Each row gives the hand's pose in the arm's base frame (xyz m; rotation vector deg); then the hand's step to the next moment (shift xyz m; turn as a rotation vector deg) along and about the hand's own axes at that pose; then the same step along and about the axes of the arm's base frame.
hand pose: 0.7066 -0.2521 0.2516 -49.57 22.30 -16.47
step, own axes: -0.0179 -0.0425 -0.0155 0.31 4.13 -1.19
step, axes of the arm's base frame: -0.0266 -0.0296 0.0280 0.11 1.62 -3.99
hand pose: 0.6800 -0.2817 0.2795 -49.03 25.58 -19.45
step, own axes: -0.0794 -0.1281 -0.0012 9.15 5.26 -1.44
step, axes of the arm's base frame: -0.0824 -0.0428 0.1187 7.67 -1.90 -7.14
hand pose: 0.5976 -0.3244 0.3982 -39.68 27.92 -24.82
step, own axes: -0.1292 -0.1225 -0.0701 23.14 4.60 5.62
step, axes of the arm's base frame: -0.1690 -0.0512 0.0737 22.69 -6.24 -5.86
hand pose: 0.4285 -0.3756 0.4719 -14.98 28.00 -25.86
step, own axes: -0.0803 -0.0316 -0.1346 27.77 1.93 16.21
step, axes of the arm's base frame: -0.1423 -0.0074 -0.0724 30.74 -9.34 2.28
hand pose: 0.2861 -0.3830 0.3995 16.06 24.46 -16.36
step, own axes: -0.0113 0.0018 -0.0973 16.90 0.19 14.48
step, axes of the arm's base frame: -0.0447 0.0356 -0.0796 20.07 -8.09 5.22
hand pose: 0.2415 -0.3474 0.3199 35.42 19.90 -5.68
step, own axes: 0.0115 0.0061 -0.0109 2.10 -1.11 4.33
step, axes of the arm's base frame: 0.0088 0.0114 -0.0089 3.01 -3.40 1.95
